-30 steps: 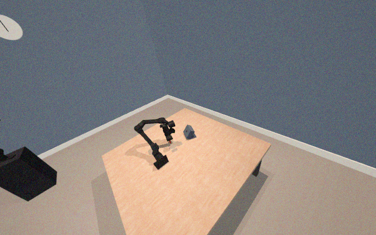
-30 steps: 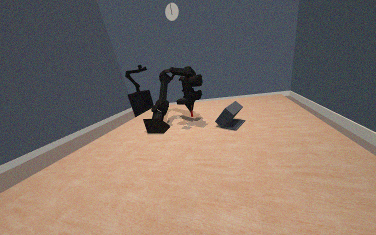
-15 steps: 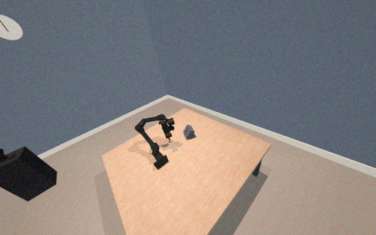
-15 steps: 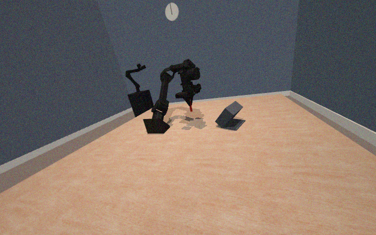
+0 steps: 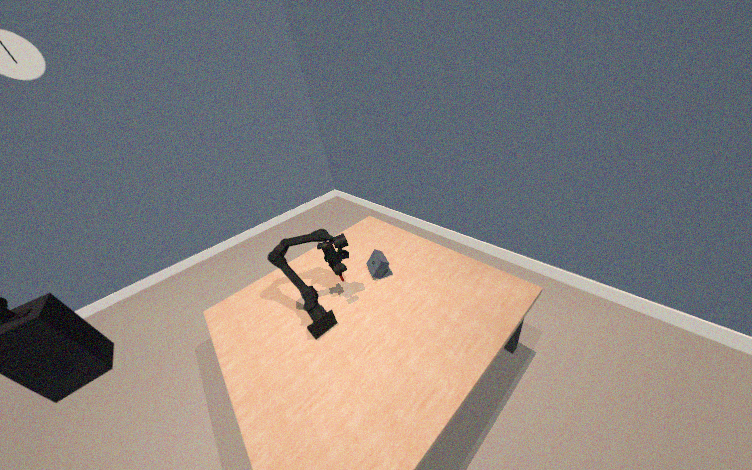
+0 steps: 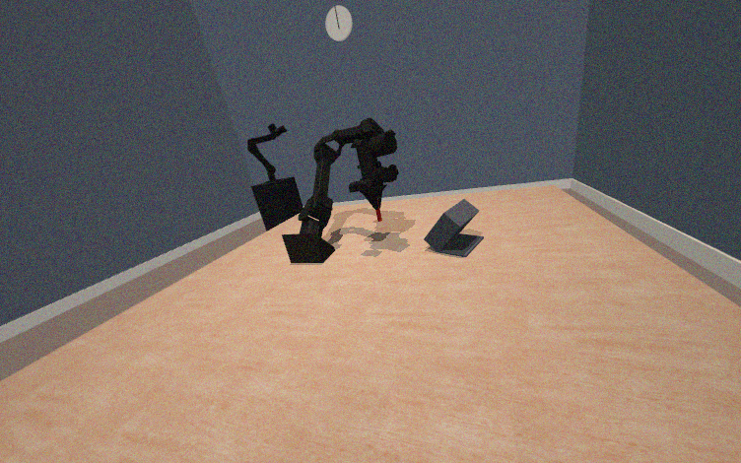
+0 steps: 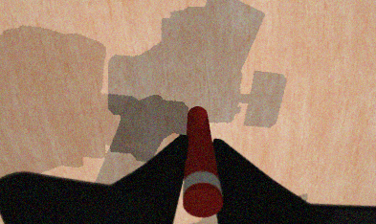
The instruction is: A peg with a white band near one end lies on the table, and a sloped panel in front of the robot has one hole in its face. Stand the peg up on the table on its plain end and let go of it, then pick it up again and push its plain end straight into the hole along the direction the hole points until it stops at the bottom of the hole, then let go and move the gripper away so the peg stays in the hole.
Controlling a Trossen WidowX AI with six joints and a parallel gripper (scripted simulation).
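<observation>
The grey sloped panel lies 220 mm ahead of my gripper tip, 60 mm below it and 40 mm to the right of it. Also, from my gripper tip: red peg (20 mm above).
</observation>
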